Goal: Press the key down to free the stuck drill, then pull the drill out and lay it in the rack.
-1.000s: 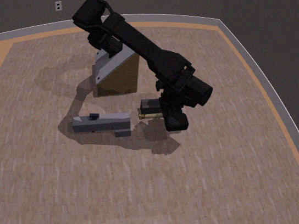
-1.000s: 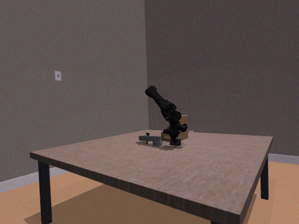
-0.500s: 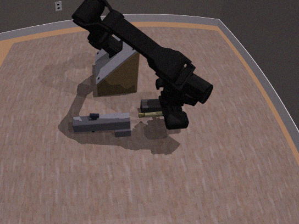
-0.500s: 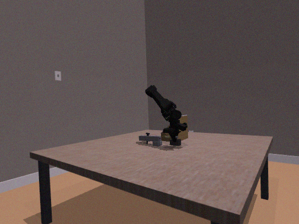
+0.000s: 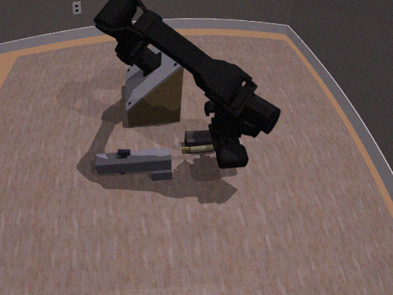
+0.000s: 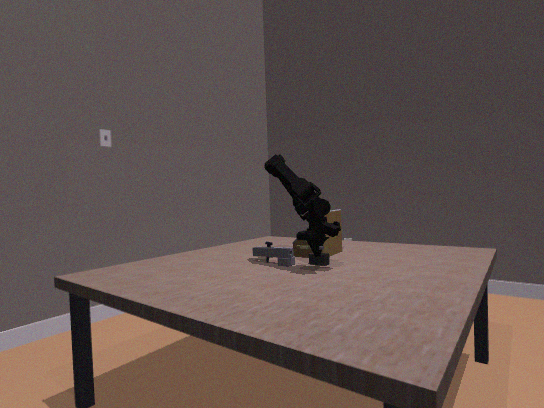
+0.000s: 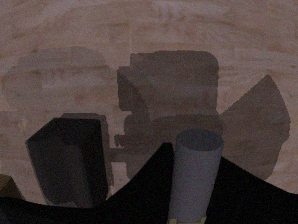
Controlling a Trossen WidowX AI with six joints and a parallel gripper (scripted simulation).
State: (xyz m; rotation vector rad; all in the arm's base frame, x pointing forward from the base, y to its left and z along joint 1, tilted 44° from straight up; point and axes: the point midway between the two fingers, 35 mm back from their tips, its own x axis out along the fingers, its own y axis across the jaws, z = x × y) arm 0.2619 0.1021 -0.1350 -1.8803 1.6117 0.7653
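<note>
Right now my gripper tip is 4 cm to the left of the short bit and 3 cm below it. The rest, counted from my gripper tip: dark rack 7 cm behind, 4 cm to the right, 2 cm below; grey housing block 2 cm ahead, 20 cm to the right, 1 cm below; dark key 2 cm ahead, 23 cm to the right, 1 cm above.
</note>
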